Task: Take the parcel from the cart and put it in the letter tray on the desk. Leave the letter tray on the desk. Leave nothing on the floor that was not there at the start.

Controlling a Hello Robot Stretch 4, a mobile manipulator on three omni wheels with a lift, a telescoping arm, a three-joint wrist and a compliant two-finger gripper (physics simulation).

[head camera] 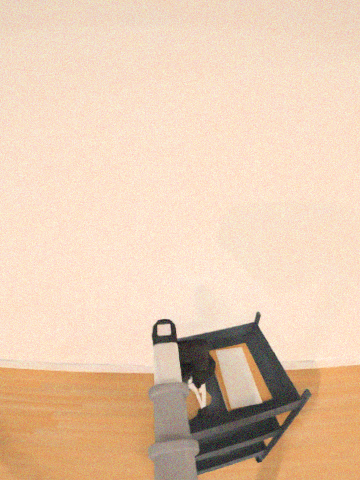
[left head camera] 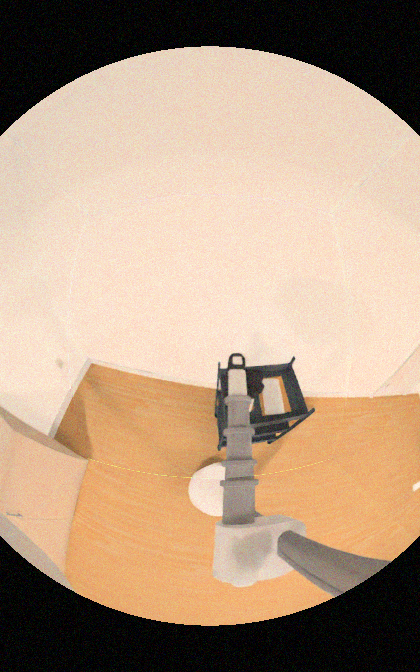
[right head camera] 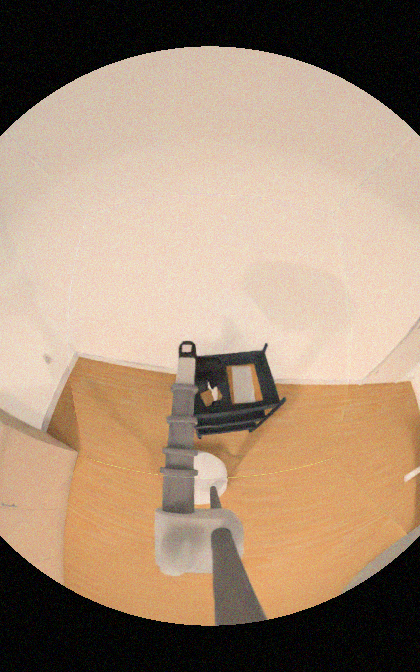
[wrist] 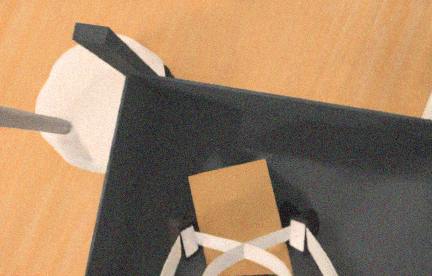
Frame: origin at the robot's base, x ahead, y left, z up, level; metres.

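Seen in the pictures: gripper, fingertip midpoint: (head camera: 196, 403) (wrist: 241, 220).
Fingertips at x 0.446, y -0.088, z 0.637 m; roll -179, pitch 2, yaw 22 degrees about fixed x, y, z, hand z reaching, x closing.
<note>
A point is followed by its place in that frame.
The parcel, a plain tan box (wrist: 237, 200) {x 0.437, y -0.064, z 0.685 m} (right head camera: 205, 398) (head camera: 193, 412) {x 0.403, y -0.070, z 0.681 m}, lies at one end of the dark cart's top tray. The cart (head camera: 240, 421) {x 0.355, y -0.209, z 0.686 m} (right head camera: 240, 413) (wrist: 320, 107) {x 0.473, y 0.017, z 0.696 m} stands against the wall. My gripper (wrist: 241, 220) {x 0.446, y -0.087, z 0.637 m} (right head camera: 213, 393) is low over the cart, its two fingertips on opposite long sides of the parcel. The dark pads look pressed to its sides, so it is shut on the parcel. The near end of the parcel is cut off in the wrist view. The letter tray and the desk cannot be made out in these views.
A flat orange-edged piece with a pale grey top (head camera: 240, 377) {x 0.508, y -0.263, z 0.648 m} (left head camera: 273, 396) (right head camera: 243, 384) lies on the cart beside the parcel. The cart has raised rims and corner posts. Pale furniture (left head camera: 35, 480) (right head camera: 35, 480) stands at the left. My white round base (left head camera: 206, 490) is near the cart.
</note>
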